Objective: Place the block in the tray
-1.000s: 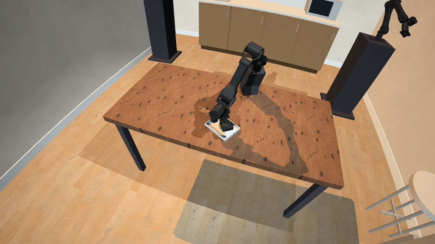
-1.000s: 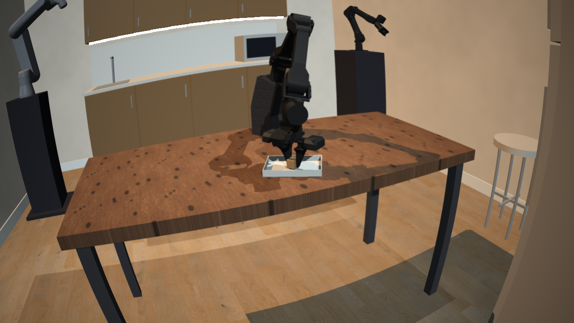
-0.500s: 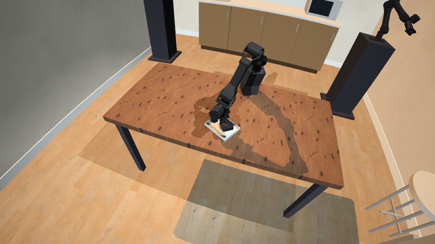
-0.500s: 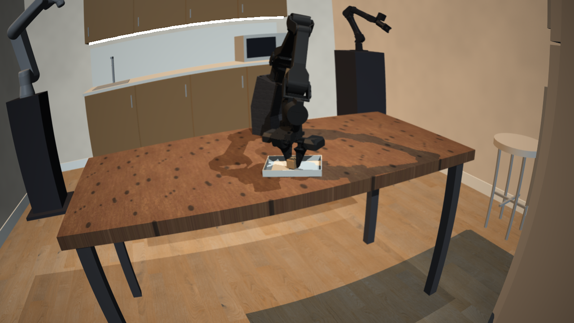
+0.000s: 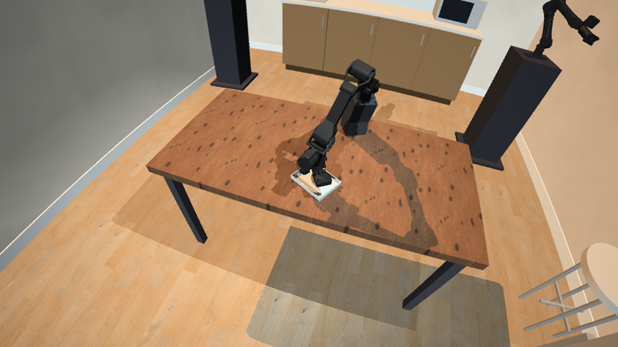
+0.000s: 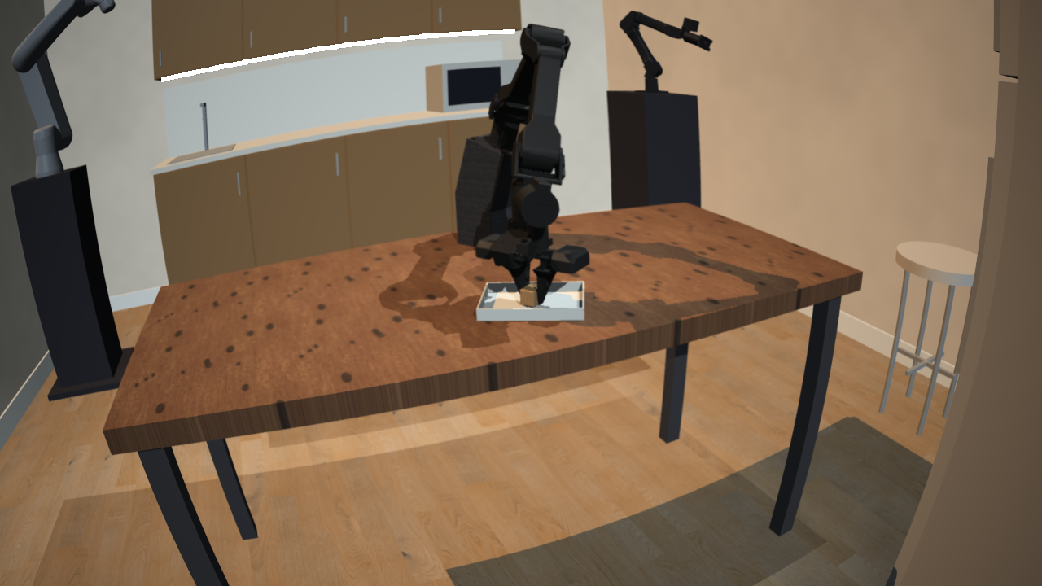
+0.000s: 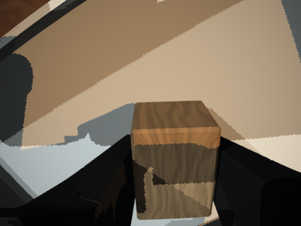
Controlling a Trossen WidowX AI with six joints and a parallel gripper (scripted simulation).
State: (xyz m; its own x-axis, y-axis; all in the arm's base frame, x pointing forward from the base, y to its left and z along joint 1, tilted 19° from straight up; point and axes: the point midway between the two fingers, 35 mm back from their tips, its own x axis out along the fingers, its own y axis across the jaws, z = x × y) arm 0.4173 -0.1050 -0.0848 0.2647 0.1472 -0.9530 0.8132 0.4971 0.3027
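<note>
Right now my hand is 2 cm above the wooden block. Also, from my hand: white tray: 4 cm below.
</note>
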